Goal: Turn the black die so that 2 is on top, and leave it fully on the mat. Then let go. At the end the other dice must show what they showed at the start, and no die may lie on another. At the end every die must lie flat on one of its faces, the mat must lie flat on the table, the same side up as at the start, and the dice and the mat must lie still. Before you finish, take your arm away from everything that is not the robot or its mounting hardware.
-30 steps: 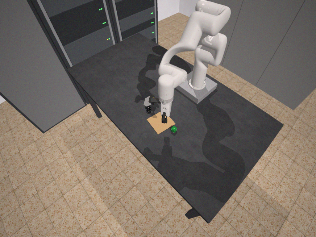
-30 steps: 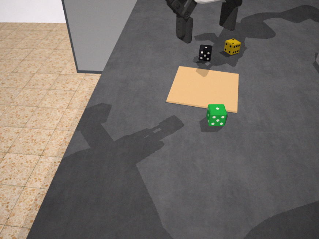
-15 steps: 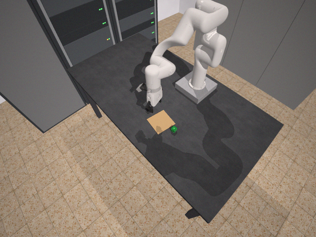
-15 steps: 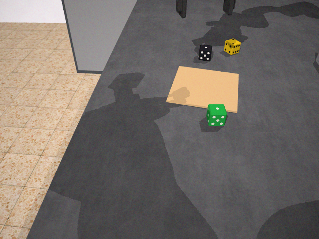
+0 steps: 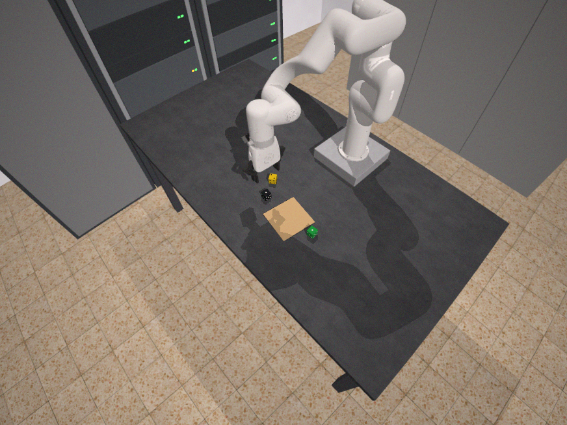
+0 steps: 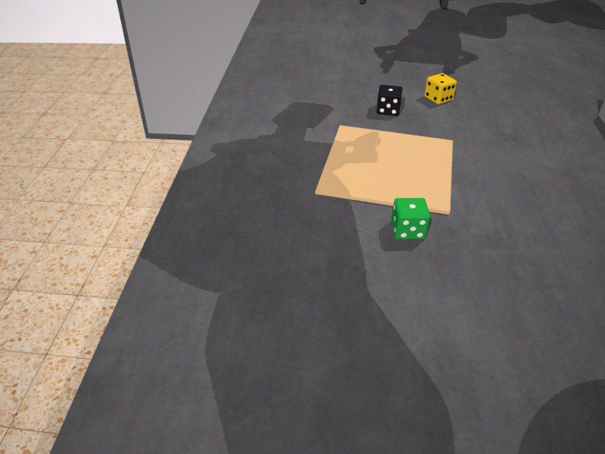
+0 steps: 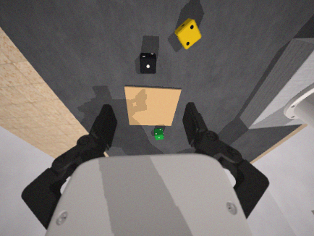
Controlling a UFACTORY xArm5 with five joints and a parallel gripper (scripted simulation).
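My gripper is now 10 mm to the left of the black die and 140 mm above it. The rest, counted from my hand: yellow die 80 mm behind, 40 mm to the right, 140 mm below; green die 40 mm ahead, 230 mm to the left, 140 mm below; tan mat 30 mm ahead, 120 mm to the left, 150 mm below.
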